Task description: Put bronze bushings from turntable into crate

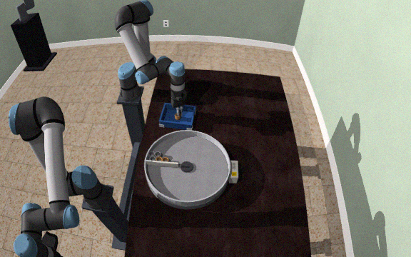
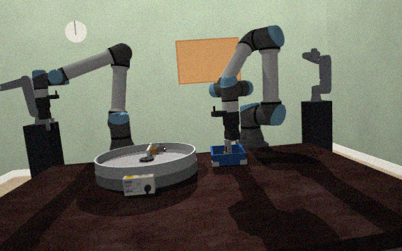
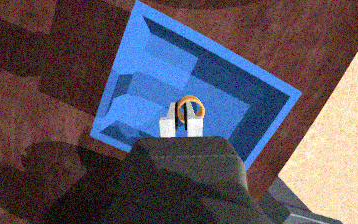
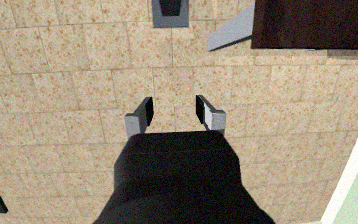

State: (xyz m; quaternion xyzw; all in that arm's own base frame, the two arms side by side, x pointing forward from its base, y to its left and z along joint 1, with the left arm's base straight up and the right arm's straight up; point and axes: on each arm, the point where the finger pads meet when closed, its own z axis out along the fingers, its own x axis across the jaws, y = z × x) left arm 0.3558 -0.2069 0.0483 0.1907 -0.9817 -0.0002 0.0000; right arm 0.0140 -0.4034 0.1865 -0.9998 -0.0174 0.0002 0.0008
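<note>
My left hand is 10 mm past the blue crate, 10 mm to the left of it and 20 mm above it.
</note>
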